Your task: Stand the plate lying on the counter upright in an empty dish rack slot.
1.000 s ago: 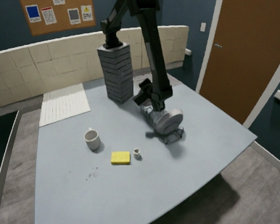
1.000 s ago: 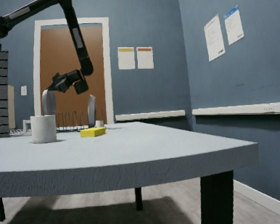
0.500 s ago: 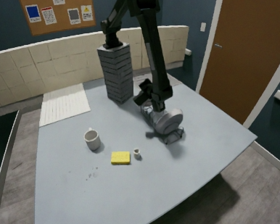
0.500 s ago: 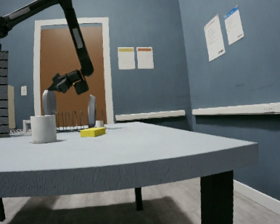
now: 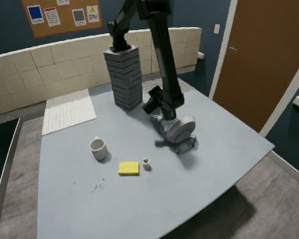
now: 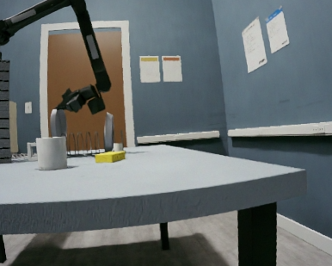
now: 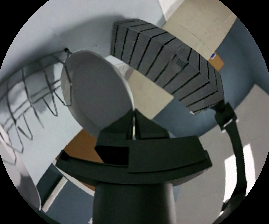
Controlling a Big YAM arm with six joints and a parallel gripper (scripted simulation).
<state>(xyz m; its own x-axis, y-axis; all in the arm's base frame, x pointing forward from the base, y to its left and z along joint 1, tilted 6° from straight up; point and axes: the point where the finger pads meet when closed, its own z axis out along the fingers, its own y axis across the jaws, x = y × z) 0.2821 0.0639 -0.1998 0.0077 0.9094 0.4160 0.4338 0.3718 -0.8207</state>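
Now: the white plate 8 cm below my hand, 5 cm to the left of it and 1 cm behind it. Also, from my hand: white draining mat (53 cm to the right, 47 cm behind, 22 cm below); white mug (39 cm to the right, 19 cm below, 9 cm ahead); small white cup (27 cm ahead, 21 cm to the right, 21 cm below).
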